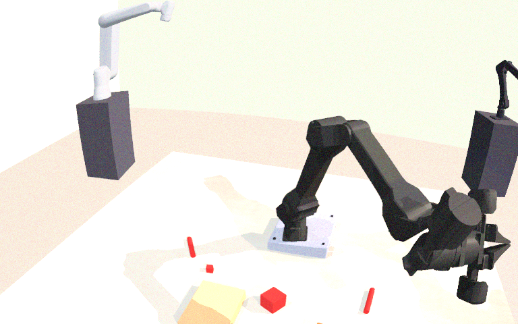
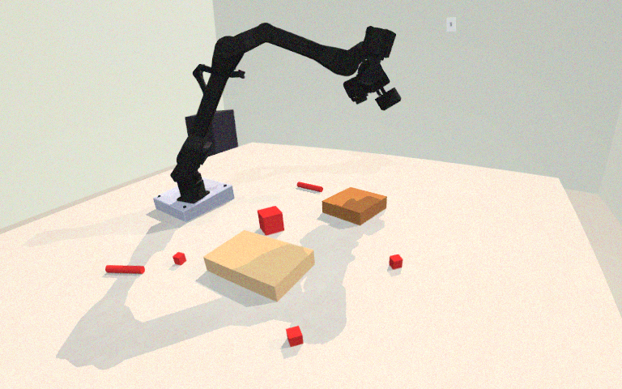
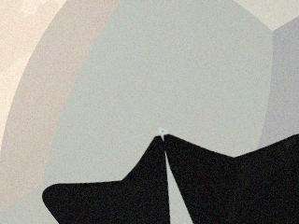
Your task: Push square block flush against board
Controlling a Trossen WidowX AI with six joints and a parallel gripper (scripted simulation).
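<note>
My gripper tip is now 300 mm to the left of the square block, 270 mm above it and 10 mm short of it. Also, from my gripper tip: board (550 mm to the right, 270 mm below, 80 mm behind); red cube (430 mm to the right, 260 mm below, 130 mm behind).
</note>
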